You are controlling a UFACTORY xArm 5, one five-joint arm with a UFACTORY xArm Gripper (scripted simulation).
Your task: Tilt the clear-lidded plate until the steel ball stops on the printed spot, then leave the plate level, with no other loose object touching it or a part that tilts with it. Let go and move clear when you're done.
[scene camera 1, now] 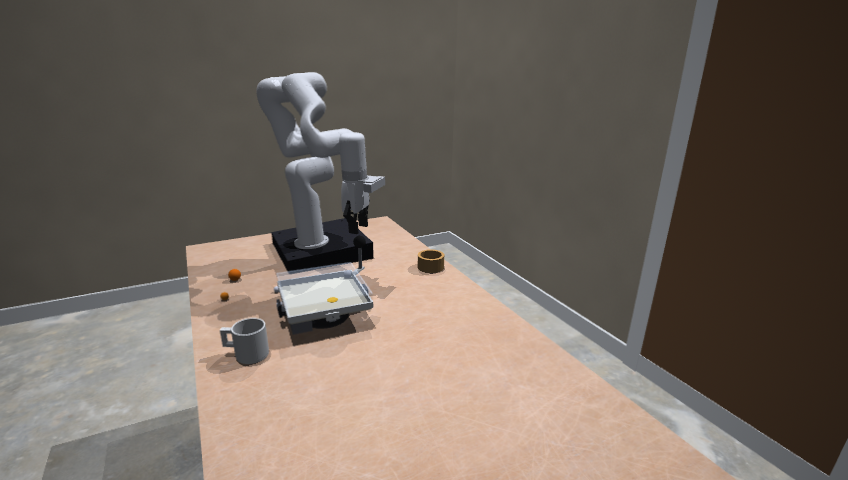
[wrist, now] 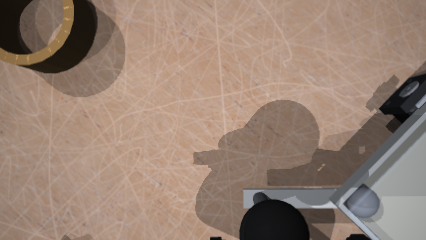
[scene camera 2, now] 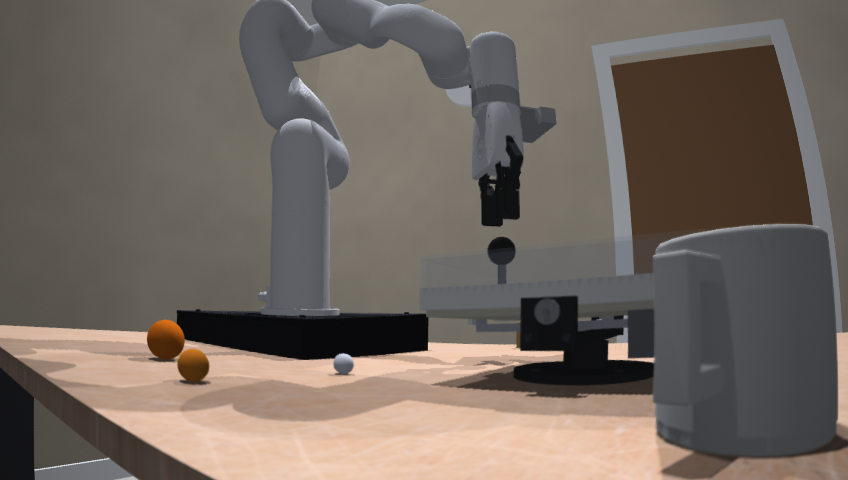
Labels:
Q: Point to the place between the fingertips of my gripper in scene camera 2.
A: At 500, 222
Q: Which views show the grey mug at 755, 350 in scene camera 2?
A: Scene camera 1 and scene camera 2 only.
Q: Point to a grey mug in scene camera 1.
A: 252, 348

